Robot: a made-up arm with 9 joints. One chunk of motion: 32 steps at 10 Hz.
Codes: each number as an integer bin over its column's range. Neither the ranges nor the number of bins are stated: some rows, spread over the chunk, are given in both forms.
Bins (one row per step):
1: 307 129 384 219 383 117 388 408 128
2: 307 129 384 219 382 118 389 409 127
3: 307 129 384 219 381 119 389 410 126
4: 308 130 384 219 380 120 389 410 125
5: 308 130 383 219 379 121 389 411 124
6: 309 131 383 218 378 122 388 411 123
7: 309 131 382 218 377 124 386 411 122
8: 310 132 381 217 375 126 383 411 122
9: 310 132 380 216 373 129 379 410 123
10: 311 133 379 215 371 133 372 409 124
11: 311 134 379 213 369 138 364 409 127
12: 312 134 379 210 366 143 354 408 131
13: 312 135 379 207 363 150 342 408 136
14: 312 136 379 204 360 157 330 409 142
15: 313 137 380 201 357 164 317 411 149
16: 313 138 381 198 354 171 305 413 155
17: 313 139 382 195 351 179 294 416 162
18: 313 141 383 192 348 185 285 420 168
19: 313 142 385 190 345 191 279 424 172
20: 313 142 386 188 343 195 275 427 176
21: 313 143 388 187 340 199 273 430 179
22: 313 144 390 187 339 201 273 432 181
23: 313 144 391 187 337 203 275 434 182
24: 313 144 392 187 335 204 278 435 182
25: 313 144 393 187 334 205 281 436 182
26: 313 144 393 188 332 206 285 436 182
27: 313 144 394 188 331 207 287 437 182
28: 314 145 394 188 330 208 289 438 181
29: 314 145 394 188 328 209 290 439 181
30: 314 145 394 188 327 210 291 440 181
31: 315 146 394 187 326 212 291 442 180
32: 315 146 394 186 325 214 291 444 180
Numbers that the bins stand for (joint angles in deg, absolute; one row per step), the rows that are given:
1: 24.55 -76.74 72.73 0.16 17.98 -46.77 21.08 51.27 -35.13
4: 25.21 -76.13 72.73 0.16 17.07 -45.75 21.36 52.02 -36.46
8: 26.52 -74.91 71.18 -0.99 15.55 -43.71 19.70 52.40 -37.80
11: 27.17 -73.69 70.15 -3.30 13.74 -39.64 14.46 51.65 -35.57
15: 28.48 -71.87 70.67 -10.22 10.11 -30.80 1.49 52.40 -25.75
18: 28.48 -69.43 72.21 -15.40 7.38 -23.67 -7.33 55.78 -17.27
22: 28.48 -67.60 75.81 -18.28 4.66 -18.23 -10.64 60.28 -11.47
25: 28.48 -67.60 77.36 -18.28 3.14 -16.87 -8.44 61.79 -11.03
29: 29.14 -66.99 77.87 -17.71 1.33 -15.51 -5.95 62.91 -11.47
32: 29.79 -66.39 77.87 -18.86 0.42 -13.81 -5.68 64.79 -11.92
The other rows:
2: 24.55 -76.74 72.73 0.16 17.67 -46.43 21.36 51.65 -35.57
3: 24.55 -76.74 72.73 0.16 17.37 -46.09 21.36 52.02 -36.02
5: 25.21 -76.13 72.21 0.16 16.77 -45.41 21.36 52.40 -36.91
6: 25.86 -75.52 72.21 -0.42 16.46 -45.07 21.08 52.40 -37.36
7: 25.86 -75.52 71.70 -0.42 16.16 -44.39 20.53 52.40 -37.80
9: 26.52 -74.91 70.67 -1.57 14.95 -42.69 18.60 52.02 -37.36
10: 27.17 -74.30 70.15 -2.15 14.34 -41.33 16.67 51.65 -36.91
12: 27.83 -73.69 70.15 -5.03 12.83 -37.94 11.70 51.27 -33.79
13: 27.83 -73.08 70.15 -6.76 11.92 -35.56 8.39 51.27 -31.56
14: 27.83 -72.47 70.15 -8.49 11.01 -33.18 5.08 51.65 -28.88
16: 28.48 -71.26 71.18 -11.94 9.20 -28.42 -1.82 53.15 -23.08
17: 28.48 -70.65 71.70 -13.67 8.29 -25.71 -4.85 54.27 -19.95
19: 28.48 -68.82 73.24 -16.56 6.47 -21.63 -8.99 57.28 -15.49
20: 28.48 -68.82 73.76 -17.71 5.87 -20.27 -10.09 58.41 -13.70
21: 28.48 -68.21 74.78 -18.28 4.96 -18.91 -10.64 59.53 -12.37
23: 28.48 -67.60 76.33 -18.28 4.05 -17.55 -10.09 61.04 -11.03
24: 28.48 -67.60 76.84 -18.28 3.44 -17.21 -9.26 61.41 -11.03
26: 28.48 -67.60 77.36 -17.71 2.54 -16.53 -7.33 61.79 -11.03
27: 28.48 -67.60 77.87 -17.71 2.23 -16.19 -6.78 62.16 -11.03
28: 29.14 -66.99 77.87 -17.71 1.93 -15.85 -6.23 62.54 -11.47
30: 29.14 -66.99 77.87 -17.71 1.02 -15.17 -5.68 63.29 -11.47
31: 29.79 -66.39 77.87 -18.28 0.72 -14.49 -5.68 64.04 -11.92

